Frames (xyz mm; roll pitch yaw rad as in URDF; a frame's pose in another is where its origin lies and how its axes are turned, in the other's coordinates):
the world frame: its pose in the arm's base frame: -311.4 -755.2 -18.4 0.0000 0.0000 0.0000
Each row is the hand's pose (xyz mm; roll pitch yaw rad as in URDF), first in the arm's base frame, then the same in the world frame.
Working: the arm's base frame: its pose in the world frame: 311.4 755.2 18.4 0.0000 0.0000 0.0000

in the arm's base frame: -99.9 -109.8 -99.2 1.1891 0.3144 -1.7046
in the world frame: 211.5 645.4 -80.8 1.1891 0.3144 -1.7046
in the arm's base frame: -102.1 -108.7 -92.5 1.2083 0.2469 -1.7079
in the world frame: 209.3 646.5 -74.1 1.2083 0.2469 -1.7079
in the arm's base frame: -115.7 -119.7 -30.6 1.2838 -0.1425 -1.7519
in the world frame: 195.7 635.5 -12.2 1.2838 -0.1425 -1.7519
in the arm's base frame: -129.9 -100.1 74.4 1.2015 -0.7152 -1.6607
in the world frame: 181.5 655.1 92.8 1.2015 -0.7152 -1.6607
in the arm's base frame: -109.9 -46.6 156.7 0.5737 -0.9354 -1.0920
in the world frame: 201.5 708.6 175.1 0.5737 -0.9354 -1.0920
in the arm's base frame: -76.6 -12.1 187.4 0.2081 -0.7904 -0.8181
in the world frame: 234.8 743.1 205.8 0.2081 -0.7904 -0.8181
